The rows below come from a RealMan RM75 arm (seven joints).
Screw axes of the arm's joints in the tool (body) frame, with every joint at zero. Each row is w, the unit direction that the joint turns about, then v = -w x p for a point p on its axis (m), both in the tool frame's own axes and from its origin. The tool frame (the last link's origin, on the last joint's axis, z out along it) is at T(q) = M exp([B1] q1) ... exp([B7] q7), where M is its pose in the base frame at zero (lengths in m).
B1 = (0, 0, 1, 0, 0, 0)
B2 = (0, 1, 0, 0.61, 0, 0)
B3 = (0, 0, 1, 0, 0, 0)
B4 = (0, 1, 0, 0.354, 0, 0)
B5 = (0, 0, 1, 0, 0, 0)
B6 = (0, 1, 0, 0.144, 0, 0)
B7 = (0, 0, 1, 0, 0, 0)
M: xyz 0 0 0.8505 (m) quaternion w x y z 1 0 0 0
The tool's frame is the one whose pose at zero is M.
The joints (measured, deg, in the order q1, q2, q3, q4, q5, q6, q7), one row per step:
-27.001, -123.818, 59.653, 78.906, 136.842, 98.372, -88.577
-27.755, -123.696, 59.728, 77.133, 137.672, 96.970, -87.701
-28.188, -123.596, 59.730, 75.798, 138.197, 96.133, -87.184
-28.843, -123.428, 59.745, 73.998, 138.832, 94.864, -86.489
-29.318, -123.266, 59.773, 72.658, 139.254, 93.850, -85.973
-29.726, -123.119, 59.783, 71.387, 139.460, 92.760, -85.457
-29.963, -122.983, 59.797, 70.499, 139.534, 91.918, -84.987
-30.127, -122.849, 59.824, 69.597, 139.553, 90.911, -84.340
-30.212, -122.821, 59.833, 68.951, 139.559, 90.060, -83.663
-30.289, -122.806, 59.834, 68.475, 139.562, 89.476, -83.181
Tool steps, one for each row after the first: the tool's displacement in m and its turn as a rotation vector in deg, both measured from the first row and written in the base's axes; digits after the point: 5 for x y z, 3 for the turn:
-0.00261, 0.00426, -0.00340, 0.130, 0.724, -0.277
-0.00521, 0.00642, -0.00588, 0.057, 1.148, -0.202
-0.00826, 0.00987, -0.00904, 0.093, 1.717, -0.228
-0.01061, 0.01253, -0.01121, 0.187, 2.155, -0.273
-0.01264, 0.01519, -0.01326, 0.412, 2.398, -0.356
-0.01430, 0.01709, -0.01448, 0.649, 2.567, -0.502
-0.01632, 0.01907, -0.01573, 1.010, 2.739, -0.773
-0.01775, 0.02053, -0.01695, 1.344, 2.851, -1.152
-0.01870, 0.02153, -0.01789, 1.550, 2.923, -1.421

